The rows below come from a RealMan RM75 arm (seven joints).
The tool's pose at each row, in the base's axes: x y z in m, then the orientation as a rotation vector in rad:
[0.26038 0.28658 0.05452 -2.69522 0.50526 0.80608]
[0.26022 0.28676 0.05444 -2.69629 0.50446 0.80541]
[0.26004 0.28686 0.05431 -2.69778 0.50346 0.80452]
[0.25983 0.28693 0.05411 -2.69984 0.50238 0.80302]
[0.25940 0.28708 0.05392 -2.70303 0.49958 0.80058]
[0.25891 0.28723 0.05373 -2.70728 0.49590 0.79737]
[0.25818 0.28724 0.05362 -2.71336 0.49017 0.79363]
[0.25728 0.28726 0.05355 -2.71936 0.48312 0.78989]
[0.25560 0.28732 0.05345 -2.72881 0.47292 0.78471]
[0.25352 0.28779 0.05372 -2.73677 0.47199 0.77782]
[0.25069 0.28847 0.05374 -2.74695 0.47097 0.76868]
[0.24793 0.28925 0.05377 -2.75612 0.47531 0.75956]
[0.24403 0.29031 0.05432 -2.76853 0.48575 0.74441]
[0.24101 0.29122 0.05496 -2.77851 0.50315 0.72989]
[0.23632 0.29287 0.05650 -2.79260 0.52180 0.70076]
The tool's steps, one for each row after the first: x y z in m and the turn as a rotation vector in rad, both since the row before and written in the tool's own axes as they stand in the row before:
[-0.00012 -0.00008 0.00020 -0.00076 0.00067 -0.00054]
[-0.00009 0.00000 0.00023 -0.00106 0.00092 -0.00066]
[-0.00007 0.00005 0.00029 -0.00136 0.00147 -0.00075]
[-0.00027 0.00007 0.00041 -0.00212 0.00221 -0.00196]
[-0.00032 0.00009 0.00044 -0.00284 0.00293 -0.00257]
[-0.00052 0.00030 0.00043 -0.00441 0.00361 -0.00384]
[-0.00068 0.00035 0.00048 -0.00442 0.00343 -0.00474]
[-0.00130 0.00061 0.00089 -0.00721 0.00507 -0.00670]
[-0.00193 0.00031 0.00090 -0.00489 0.00668 -0.00074]
[-0.00245 0.00043 0.00151 -0.00617 0.00874 -0.00086]
[-0.00243 0.00030 0.00149 -0.00509 0.00896 0.00271]
[-0.00372 0.00039 0.00163 -0.00587 0.01429 0.00641]
[-0.00303 0.00020 0.00107 -0.00384 0.01382 0.01100]
[-0.00506 0.00008 0.00121 -0.00296 0.02407 0.01035]

